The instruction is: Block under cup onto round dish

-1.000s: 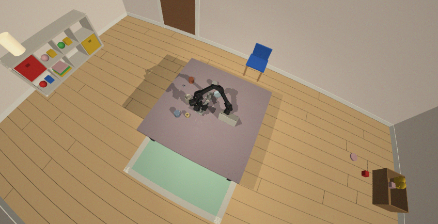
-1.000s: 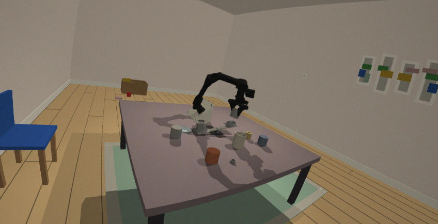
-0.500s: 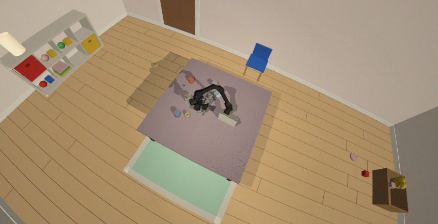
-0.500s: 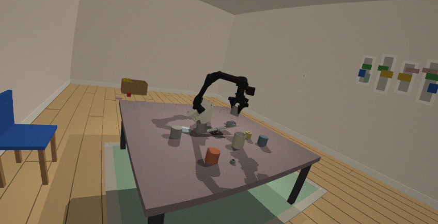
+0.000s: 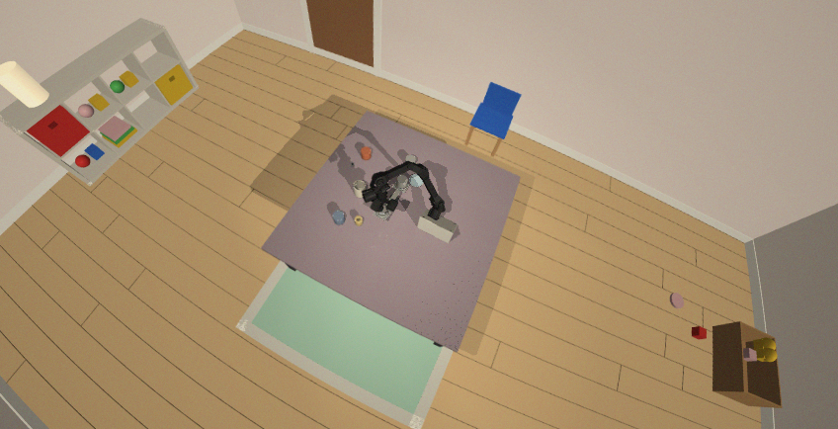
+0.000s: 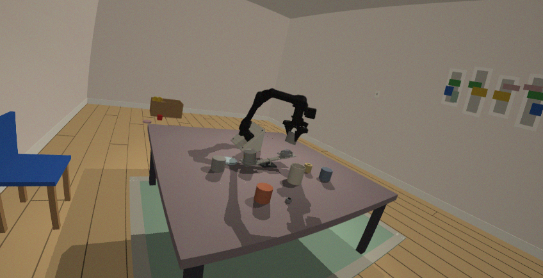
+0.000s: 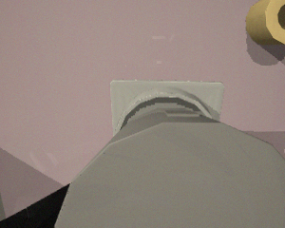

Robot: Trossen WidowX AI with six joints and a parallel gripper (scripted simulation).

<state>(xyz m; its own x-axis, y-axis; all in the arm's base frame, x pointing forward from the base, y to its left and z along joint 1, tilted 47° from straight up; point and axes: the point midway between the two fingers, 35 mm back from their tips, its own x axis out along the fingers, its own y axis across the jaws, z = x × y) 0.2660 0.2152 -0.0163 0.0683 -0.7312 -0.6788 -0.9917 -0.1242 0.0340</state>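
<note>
Right now my gripper tip is 80 mm above the grey block and 10 mm to the left of it. Round my gripper tip: cream cup (230 mm ahead, 130 mm below, 80 mm to the right); balance (140 mm to the right, 130 mm below, 20 mm ahead); blue cup (220 mm ahead, 140 mm to the left, 130 mm below).
</note>
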